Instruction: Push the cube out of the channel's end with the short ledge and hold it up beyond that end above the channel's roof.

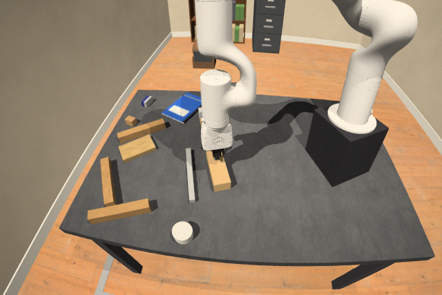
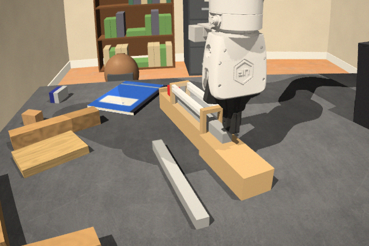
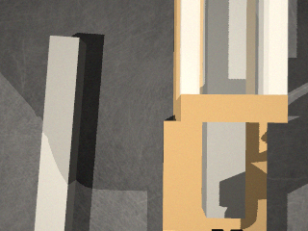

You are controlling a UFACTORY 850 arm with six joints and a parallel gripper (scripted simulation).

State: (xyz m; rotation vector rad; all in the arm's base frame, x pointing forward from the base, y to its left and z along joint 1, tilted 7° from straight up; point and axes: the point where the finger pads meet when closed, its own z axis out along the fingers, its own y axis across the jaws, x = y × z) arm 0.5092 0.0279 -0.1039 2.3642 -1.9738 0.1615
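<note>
The red cube lies 50 mm ahead of my hand, 270 mm to the right of it and 40 mm below it. The rest, counted from my hand: tan wooden channel: 30 mm ahead, 150 mm to the right, 40 mm below; then white puck: 120 mm ahead, 260 mm to the left, 80 mm below; then long grey stick: 100 mm ahead, 20 mm to the left, 90 mm below.
</note>
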